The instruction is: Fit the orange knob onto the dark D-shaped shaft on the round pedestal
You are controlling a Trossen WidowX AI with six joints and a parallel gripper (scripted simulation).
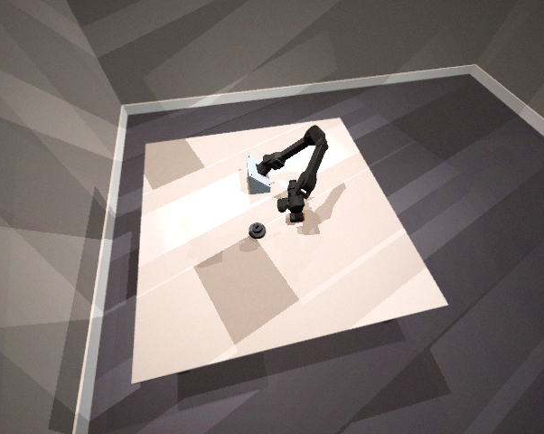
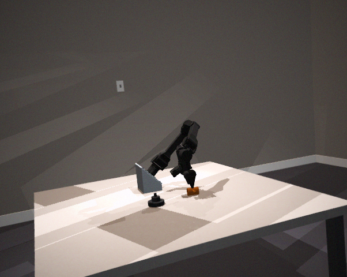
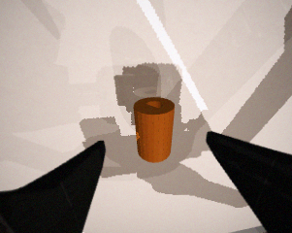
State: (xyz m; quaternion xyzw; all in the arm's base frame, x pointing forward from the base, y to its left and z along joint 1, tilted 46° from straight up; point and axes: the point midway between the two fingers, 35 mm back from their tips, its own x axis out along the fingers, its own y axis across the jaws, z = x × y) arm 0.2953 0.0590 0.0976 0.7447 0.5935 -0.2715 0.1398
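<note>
My gripper tip is 1 cm to the right of the orange knob and 3 cm above it. Also, from my gripper tip: dark round pedestal (2 cm ahead, 21 cm to the right, 2 cm below).
</note>
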